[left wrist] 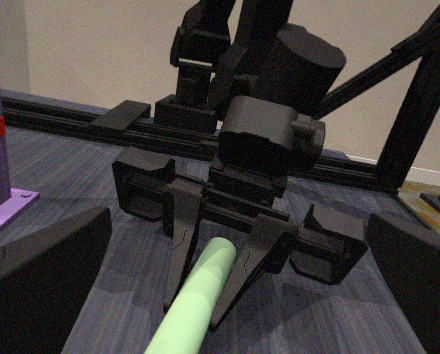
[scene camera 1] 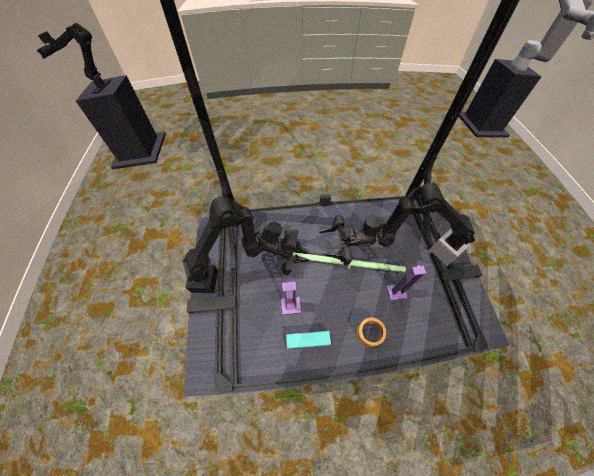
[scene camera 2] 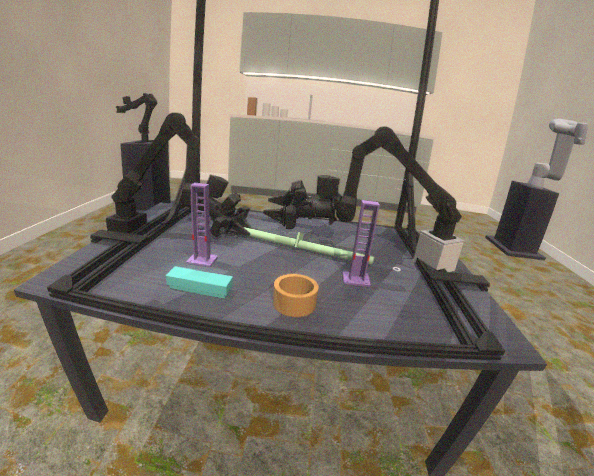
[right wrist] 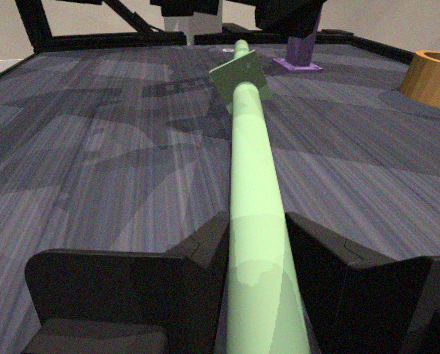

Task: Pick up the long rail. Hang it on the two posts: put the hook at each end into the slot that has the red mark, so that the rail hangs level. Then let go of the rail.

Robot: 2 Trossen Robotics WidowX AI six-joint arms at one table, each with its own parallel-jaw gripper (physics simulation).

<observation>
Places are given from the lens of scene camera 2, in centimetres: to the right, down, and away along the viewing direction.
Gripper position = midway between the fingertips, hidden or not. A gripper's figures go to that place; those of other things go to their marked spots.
my left gripper [scene camera 2: 265, 205]: -10, -10, 92
my right gripper [scene camera 2: 251, 233]: -15, -2, 96
teal block [scene camera 2: 205, 283]: -20, 10, 63
orange ring [scene camera 2: 303, 302]: 1, 13, 60
</observation>
